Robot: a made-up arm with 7 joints. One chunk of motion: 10 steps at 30 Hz.
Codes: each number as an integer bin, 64 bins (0 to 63) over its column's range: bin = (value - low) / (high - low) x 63, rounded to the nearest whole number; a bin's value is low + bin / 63 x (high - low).
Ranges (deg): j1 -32..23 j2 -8..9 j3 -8..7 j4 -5..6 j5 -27..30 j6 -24..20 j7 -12..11
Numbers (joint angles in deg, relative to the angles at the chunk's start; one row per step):
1: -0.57 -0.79 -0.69 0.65 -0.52 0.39 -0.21
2: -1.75 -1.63 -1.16 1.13 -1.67 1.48 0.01
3: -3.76 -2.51 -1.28 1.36 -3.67 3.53 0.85
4: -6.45 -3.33 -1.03 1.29 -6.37 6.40 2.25
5: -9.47 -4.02 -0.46 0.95 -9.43 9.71 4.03
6: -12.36 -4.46 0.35 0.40 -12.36 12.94 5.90
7: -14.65 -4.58 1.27 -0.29 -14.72 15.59 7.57
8: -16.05 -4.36 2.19 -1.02 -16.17 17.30 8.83
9: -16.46 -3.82 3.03 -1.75 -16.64 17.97 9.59
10: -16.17 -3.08 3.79 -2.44 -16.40 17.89 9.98
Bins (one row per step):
1: 36 27 31 32 29 35 32
2: 35 24 29 35 28 36 33
3: 32 20 28 36 26 39 35
4: 29 17 29 36 23 44 39
5: 26 15 32 34 19 48 44
6: 22 13 35 31 16 53 49
7: 20 13 39 27 14 57 54
8: 18 13 43 23 12 59 57
9: 18 15 46 19 11 60 59
10: 18 18 50 15 12 60 60

